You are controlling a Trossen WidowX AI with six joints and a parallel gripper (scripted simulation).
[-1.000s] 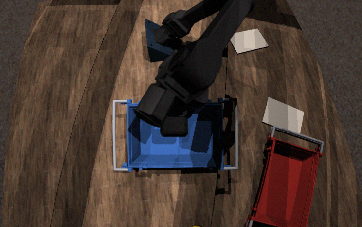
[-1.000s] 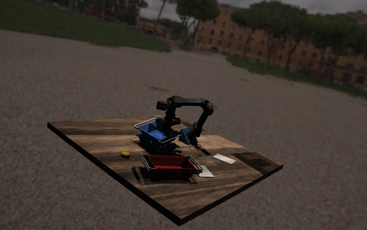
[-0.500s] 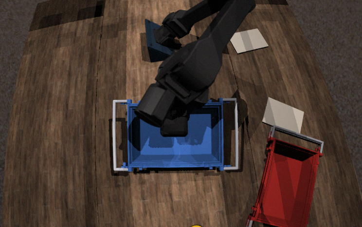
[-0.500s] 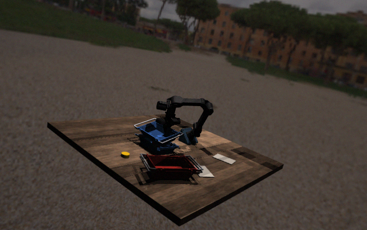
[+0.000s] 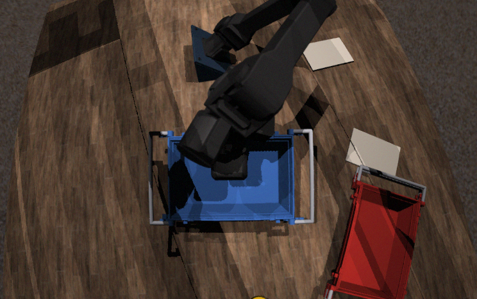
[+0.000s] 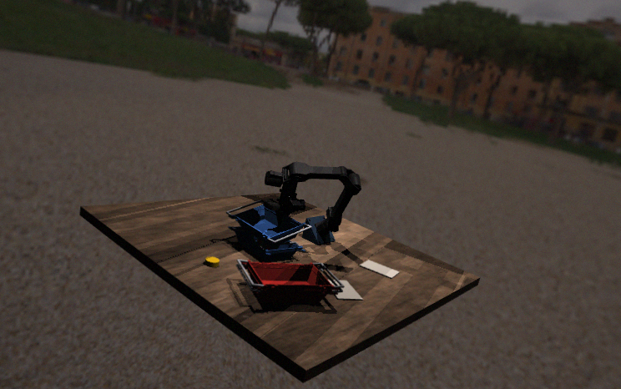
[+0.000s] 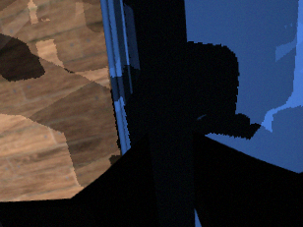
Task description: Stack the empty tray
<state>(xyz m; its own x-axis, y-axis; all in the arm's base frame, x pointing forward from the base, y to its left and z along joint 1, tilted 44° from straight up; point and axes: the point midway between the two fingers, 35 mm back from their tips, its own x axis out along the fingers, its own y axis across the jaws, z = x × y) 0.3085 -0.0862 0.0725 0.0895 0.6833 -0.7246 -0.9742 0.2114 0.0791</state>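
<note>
Now: the blue tray 7 cm ahead of my gripper tip, 1 cm to the right of it and 1 cm above it. The rest, counted from my gripper tip: yellow block (35 cm ahead, 10 cm below, 2 cm to the right).
</note>
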